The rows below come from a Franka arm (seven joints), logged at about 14 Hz.
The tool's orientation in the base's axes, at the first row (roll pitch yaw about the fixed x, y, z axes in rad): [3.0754, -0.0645, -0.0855]
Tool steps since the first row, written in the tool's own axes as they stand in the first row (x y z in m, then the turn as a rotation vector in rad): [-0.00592, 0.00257, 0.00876, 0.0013, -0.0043, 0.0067]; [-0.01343, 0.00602, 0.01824, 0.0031, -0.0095, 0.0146]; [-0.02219, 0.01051, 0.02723, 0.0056, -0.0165, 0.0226]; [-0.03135, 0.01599, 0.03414, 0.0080, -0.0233, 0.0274]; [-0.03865, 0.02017, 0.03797, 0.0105, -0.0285, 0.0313]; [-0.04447, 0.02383, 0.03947, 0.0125, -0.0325, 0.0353]
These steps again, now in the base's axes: [-0.00560, -0.00267, -0.00893, 0.0021, 0.0037, -0.0069]; [-0.01283, -0.00614, -0.01863, 0.0048, 0.0081, -0.0150]; [-0.02141, -0.01050, -0.02785, 0.0084, 0.0143, -0.0232]; [-0.03061, -0.01566, -0.03496, 0.0116, 0.0205, -0.0283]; [-0.03801, -0.01946, -0.03897, 0.0148, 0.0252, -0.0324]; [-0.04404, -0.02271, -0.04060, 0.0174, 0.0287, -0.0365]
